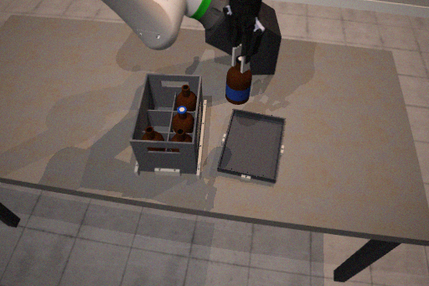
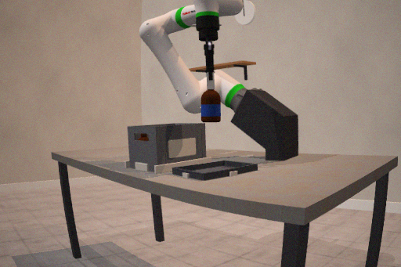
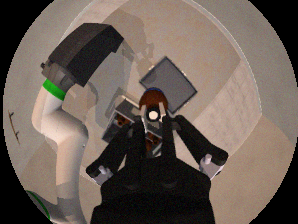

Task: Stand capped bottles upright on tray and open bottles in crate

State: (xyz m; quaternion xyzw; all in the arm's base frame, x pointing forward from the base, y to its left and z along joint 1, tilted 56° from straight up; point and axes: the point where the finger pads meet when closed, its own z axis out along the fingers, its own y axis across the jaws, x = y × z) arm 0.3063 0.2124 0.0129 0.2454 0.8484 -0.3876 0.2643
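My hand is 80 mm above the white-capped bottle. From my hand the other things lie so: open bottle: 30 mm behind, 170 mm to the right, 250 mm below; then grey crate: 60 mm ahead, 210 mm to the right, 250 mm below; then dark tray: 50 mm ahead, 70 mm to the left, 330 mm below.
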